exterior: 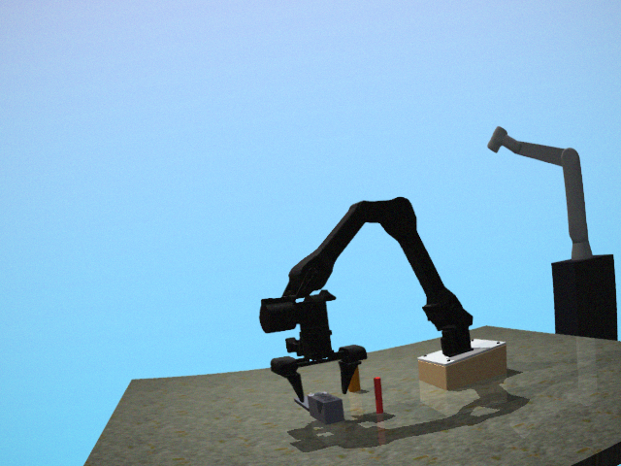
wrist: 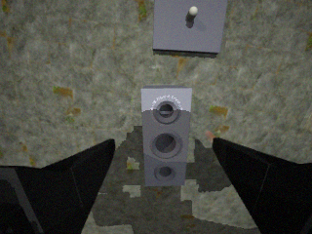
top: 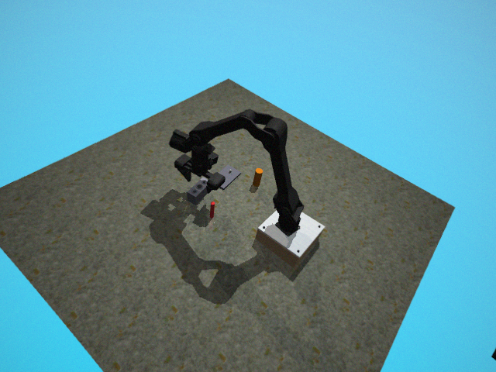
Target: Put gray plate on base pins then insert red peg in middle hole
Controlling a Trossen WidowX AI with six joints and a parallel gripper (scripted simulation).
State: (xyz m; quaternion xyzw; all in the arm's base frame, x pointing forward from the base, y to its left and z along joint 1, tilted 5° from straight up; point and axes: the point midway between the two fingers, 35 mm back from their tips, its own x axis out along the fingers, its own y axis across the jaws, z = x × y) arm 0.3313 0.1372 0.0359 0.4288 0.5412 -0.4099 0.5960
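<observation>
The gray plate is 1 cm below my gripper tip. Round my gripper tip: orange cylinder 9 cm behind, 22 cm to the right, 1 cm below; red peg 11 cm behind, 2 cm to the left, 1 cm below; gray base 1 cm ahead, 14 cm to the right, 4 cm below.
</observation>
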